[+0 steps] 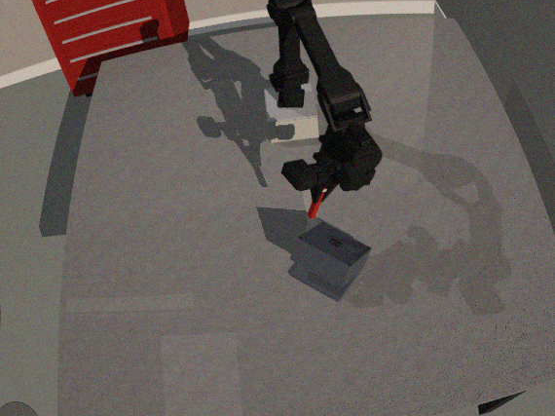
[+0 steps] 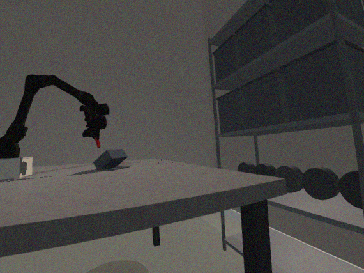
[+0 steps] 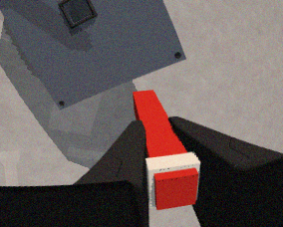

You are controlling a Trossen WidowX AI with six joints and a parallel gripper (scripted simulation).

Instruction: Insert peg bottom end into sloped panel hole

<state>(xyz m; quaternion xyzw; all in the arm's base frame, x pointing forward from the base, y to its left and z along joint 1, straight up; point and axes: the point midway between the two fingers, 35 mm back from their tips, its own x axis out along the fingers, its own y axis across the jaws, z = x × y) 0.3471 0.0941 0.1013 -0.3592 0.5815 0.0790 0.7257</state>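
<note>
The sloped panel lies 60 mm ahead of my gripper tip, 30 mm to the left of it and 100 mm below it. Also, from my gripper tip: red square peg (10 mm behind, 10 mm above).
</note>
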